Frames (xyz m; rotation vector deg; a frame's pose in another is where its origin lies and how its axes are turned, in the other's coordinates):
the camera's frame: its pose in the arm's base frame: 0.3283 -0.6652 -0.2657 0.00 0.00 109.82
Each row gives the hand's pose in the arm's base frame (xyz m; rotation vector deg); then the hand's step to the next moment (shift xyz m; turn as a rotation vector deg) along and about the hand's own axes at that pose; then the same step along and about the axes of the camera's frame.
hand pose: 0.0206 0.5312 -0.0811 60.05 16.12 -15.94
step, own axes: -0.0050 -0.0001 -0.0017 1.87 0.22 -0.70
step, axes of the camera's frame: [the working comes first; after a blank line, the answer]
step, axes of the arm's base frame: -0.0048 0.0019 0.0009 1.75 0.55 -0.82

0.0034 0.0039 0.0009 -0.08 -1.83 -0.82
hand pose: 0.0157 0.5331 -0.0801 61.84 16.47 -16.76
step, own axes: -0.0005 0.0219 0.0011 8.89 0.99 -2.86
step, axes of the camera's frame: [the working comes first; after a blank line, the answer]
step, axes of the arm's base frame: 0.0077 0.0087 0.0186 8.34 2.16 -3.73

0.0056 -0.0102 0.0186 -0.79 -8.58 -3.73
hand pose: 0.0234 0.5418 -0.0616 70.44 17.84 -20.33
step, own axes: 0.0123 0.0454 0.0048 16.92 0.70 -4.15
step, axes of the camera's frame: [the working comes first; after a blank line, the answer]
step, axes of the arm's base frame: 0.0307 0.0076 0.0352 15.42 2.54 -7.73

-0.0033 -0.0314 0.0352 -2.84 -15.37 -7.73
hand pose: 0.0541 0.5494 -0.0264 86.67 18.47 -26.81
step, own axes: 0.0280 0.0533 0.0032 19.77 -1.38 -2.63
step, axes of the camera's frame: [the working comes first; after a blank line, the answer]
step, axes of the arm's base frame: 0.0499 -0.0060 0.0333 16.77 0.76 -10.86

-0.0226 -0.0449 0.0333 -4.97 -16.03 -10.86
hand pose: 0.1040 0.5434 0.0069 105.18 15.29 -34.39
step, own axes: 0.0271 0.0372 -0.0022 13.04 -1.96 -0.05
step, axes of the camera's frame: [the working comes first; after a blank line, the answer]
step, axes of the arm's base frame: 0.0407 -0.0137 0.0167 10.12 -0.71 -8.43

-0.0267 -0.0336 0.0167 -4.10 -9.28 -8.43
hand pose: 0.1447 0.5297 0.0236 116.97 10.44 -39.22
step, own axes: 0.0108 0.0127 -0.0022 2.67 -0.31 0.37
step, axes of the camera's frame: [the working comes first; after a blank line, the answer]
step, axes of the arm's base frame: 0.0148 -0.0066 0.0045 1.96 -0.51 -1.81

-0.0112 -0.0117 0.0045 -1.14 -1.67 -1.81
